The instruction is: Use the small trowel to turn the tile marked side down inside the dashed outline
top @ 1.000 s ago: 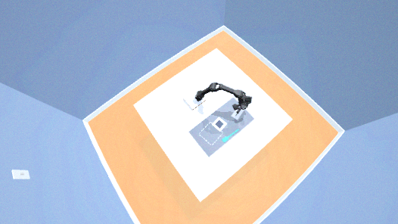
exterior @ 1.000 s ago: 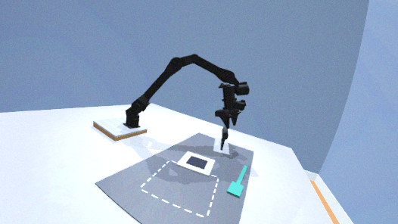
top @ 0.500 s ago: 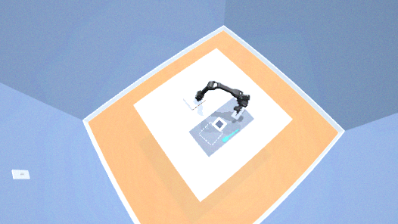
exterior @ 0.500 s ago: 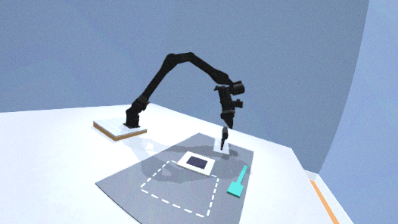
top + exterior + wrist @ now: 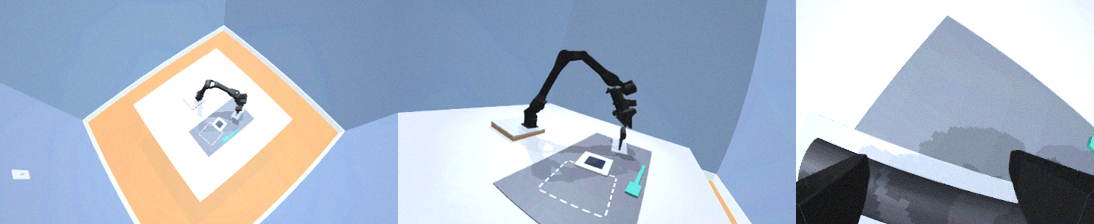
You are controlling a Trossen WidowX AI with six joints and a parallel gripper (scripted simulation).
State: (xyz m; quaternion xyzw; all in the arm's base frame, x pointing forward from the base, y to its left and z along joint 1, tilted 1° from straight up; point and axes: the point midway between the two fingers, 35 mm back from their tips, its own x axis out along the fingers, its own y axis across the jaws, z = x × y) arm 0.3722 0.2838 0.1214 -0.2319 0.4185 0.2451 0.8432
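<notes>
Now: the tan tile 28 cm to the right of my gripper tip, 10 cm below it and 2 cm behind it. Also, from my gripper tip: grey mat (26 cm to the right, 12 cm below, 1 cm ahead); teal trowel (27 cm to the right, 15 cm ahead, 10 cm below).
</notes>
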